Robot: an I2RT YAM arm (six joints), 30 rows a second.
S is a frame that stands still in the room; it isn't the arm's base.
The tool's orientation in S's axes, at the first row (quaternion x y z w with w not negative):
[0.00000 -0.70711 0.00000 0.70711]
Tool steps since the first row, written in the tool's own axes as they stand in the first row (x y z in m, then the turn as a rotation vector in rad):
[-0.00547 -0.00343 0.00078 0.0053 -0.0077 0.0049]
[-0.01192 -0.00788 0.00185 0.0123 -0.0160 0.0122]
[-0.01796 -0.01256 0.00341 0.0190 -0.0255 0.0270]
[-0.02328 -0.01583 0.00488 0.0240 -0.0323 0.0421]
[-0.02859 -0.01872 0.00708 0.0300 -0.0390 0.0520]
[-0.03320 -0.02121 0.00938 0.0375 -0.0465 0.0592]
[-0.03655 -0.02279 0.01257 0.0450 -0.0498 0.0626]
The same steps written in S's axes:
[-0.00078 -0.00343 -0.00547 -0.0049 -0.0077 0.0053]
[-0.00185 -0.00788 -0.01192 -0.0122 -0.0160 0.0123]
[-0.00341 -0.01256 -0.01796 -0.0270 -0.0255 0.0190]
[-0.00488 -0.01583 -0.02328 -0.0421 -0.0323 0.0240]
[-0.00708 -0.01872 -0.02859 -0.0520 -0.0390 0.0300]
[-0.00938 -0.02121 -0.03320 -0.0592 -0.0465 0.0375]
[-0.01257 -0.02279 -0.03655 -0.0626 -0.0498 0.0450]

